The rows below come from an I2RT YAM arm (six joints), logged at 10 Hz.
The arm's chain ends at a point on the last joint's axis. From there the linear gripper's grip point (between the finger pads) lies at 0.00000 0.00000 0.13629 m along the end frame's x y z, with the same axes.
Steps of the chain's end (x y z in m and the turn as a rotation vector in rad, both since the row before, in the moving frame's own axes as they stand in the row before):
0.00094 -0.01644 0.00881 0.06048 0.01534 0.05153
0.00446 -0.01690 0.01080 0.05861 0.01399 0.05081
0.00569 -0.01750 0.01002 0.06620 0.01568 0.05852
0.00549 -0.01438 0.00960 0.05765 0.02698 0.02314
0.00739 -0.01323 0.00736 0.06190 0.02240 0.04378
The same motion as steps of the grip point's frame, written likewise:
0.00324 -0.02462 0.00854 0.06048 0.01534 0.05153
0.00657 -0.02483 0.01055 0.05861 0.01399 0.05081
0.00809 -0.02645 0.00970 0.06620 0.01568 0.05852
0.00926 -0.02219 0.00932 0.05765 0.02698 0.02314
0.01062 -0.02159 0.00706 0.06190 0.02240 0.04378

